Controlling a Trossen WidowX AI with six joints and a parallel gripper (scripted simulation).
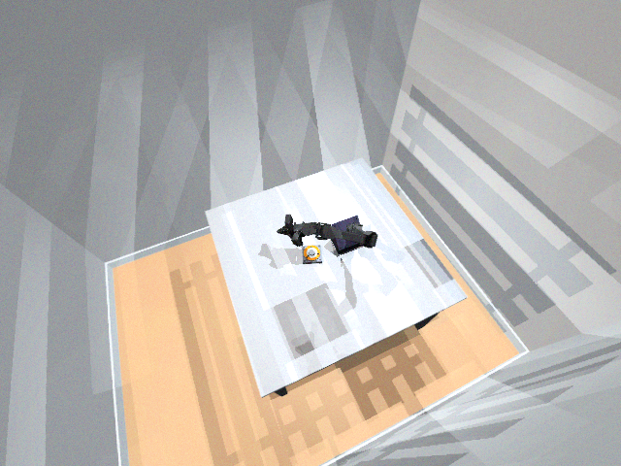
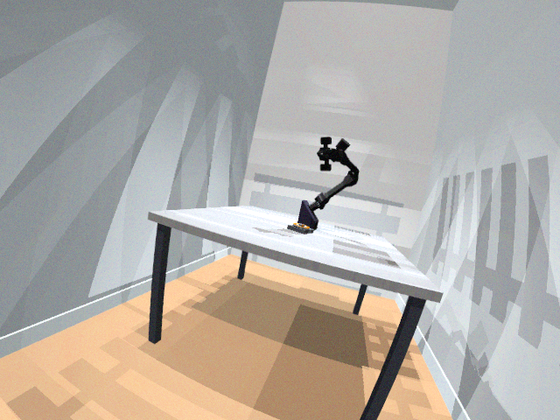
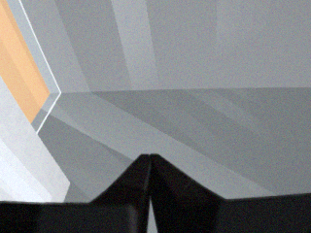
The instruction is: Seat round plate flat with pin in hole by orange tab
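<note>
Right now my gripper tip is 170 mm past the round plate, 40 mm to the left of it and 420 mm above it. Round my gripper tip: base (190 mm behind, 50 mm to the right, 430 mm below).
</note>
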